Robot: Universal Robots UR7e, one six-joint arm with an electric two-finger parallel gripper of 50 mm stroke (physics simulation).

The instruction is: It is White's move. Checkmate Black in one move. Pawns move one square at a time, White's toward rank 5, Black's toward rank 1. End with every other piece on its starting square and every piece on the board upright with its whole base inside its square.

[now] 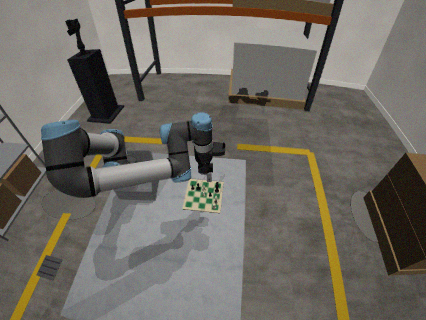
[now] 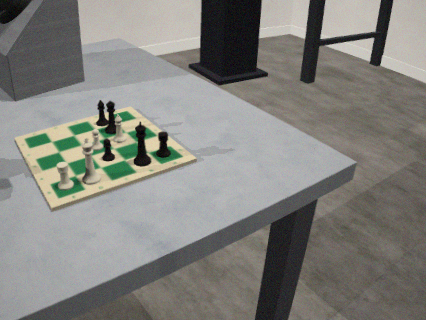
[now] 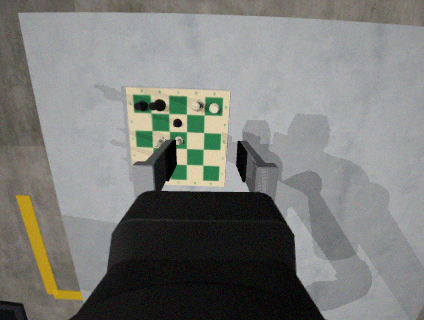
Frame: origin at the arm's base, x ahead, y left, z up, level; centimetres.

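Seen in the pictures: gripper, fingertip midpoint: (image 1: pixel 209 176) (image 3: pixel 206 152).
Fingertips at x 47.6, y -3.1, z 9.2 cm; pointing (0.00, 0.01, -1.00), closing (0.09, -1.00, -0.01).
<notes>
Pixels of each thing's top centre, then the offset from my fingertips to it. Level surfaces: height alone.
- board at its top centre: (image 2: pixel 98 147) (image 3: pixel 178 140) (image 1: pixel 203 194) dz -27.6, dx -5.5, dy +6.5 cm
- black rook at its top centre: (image 2: pixel 163 134) (image 3: pixel 137 106) dz -24.3, dx +1.2, dy +14.5 cm
- tall black king at its top centre: (image 2: pixel 140 121) (image 3: pixel 151 106) dz -21.3, dx +1.7, dy +10.8 cm
- tall white piece at its top centre: (image 2: pixel 85 138) (image 3: pixel 195 106) dz -21.3, dx +2.5, dy +2.9 cm
- white rook at its top centre: (image 2: pixel 62 164) (image 3: pixel 214 109) dz -24.3, dx +2.3, dy -0.7 cm
- black pawn at its top centre: (image 2: pixel 106 139) (image 3: pixel 175 124) dz -24.4, dx -1.6, dy +6.9 cm
- white pawn at its top centre: (image 2: pixel 95 129) (image 3: pixel 176 143) dz -24.4, dx -5.4, dy +6.3 cm
- table at its surface level: dz -28.2 cm
The board (image 1: pixel 202 206) (image 2: pixel 67 143) (image 3: pixel 212 141) lies flat on the table with its pieces upright. On the rank 5 row are a black rook (image 2: pixel 163 145) (image 3: pixel 141 106) on A5, the tall black king (image 2: pixel 142 147) (image 3: pixel 159 105) on B5, a tall white piece (image 2: pixel 90 165) (image 3: pixel 197 105) on D5 and a white rook (image 2: pixel 64 177) (image 3: pixel 214 108) on E5. A black pawn (image 2: pixel 107 151) (image 3: pixel 177 123) stands on C4, a white pawn (image 2: pixel 95 140) (image 3: pixel 179 140) on C3, a white piece (image 2: pixel 119 131) (image 3: pixel 161 141) on B3. My gripper (image 1: pixel 209 177) (image 3: pixel 206 152) is open and empty, above the board; its left finger hides part of it.
Two more black pieces, one (image 2: pixel 110 119) and another (image 2: pixel 101 114), stand close together at the board's rank 1 end. A grey block (image 2: pixel 42 62) stands on the table (image 1: pixel 165 280) (image 2: pixel 200 215) (image 3: pixel 325 70) beyond the board. A black pedestal (image 1: pixel 95 82) and a tall rack (image 1: pixel 131 50) stand farther off.
</notes>
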